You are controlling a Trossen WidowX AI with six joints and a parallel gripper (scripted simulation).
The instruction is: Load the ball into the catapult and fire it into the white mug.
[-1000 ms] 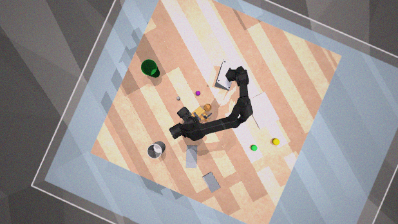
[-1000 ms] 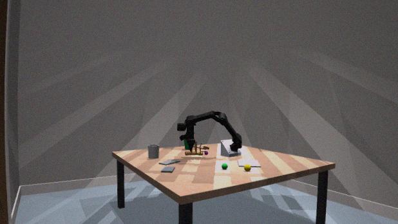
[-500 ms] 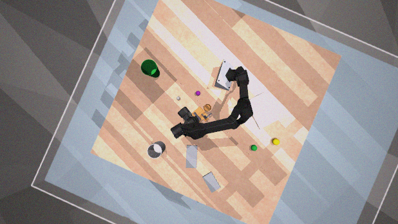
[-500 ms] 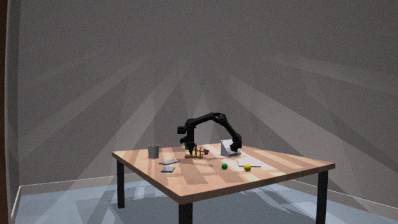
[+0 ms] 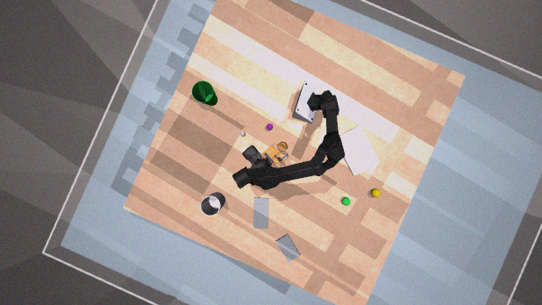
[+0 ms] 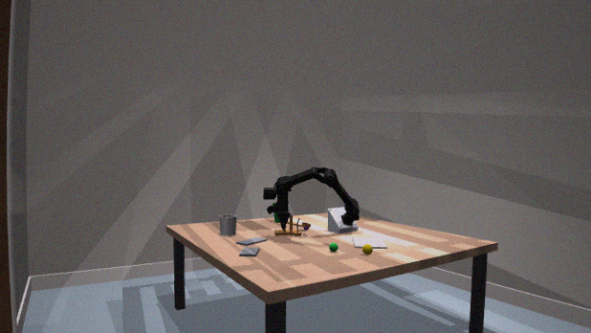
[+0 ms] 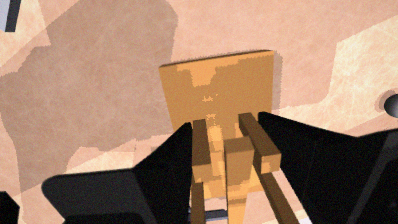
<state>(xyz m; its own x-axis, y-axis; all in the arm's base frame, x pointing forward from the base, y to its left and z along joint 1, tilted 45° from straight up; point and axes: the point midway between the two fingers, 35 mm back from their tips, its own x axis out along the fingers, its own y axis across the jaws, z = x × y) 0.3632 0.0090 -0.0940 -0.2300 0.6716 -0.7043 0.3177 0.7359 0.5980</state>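
Right now my gripper tip is 17 cm past the purple ball, 6 cm to the left of it and 2 cm above it. From my gripper tip the other things lie so: small grey ball: 16 cm to the right, 8 cm behind, 2 cm below; white mug: 27 cm ahead, 10 cm to the right; orange catapult: 6 cm behind, 4 cm to the left, 2 cm above.
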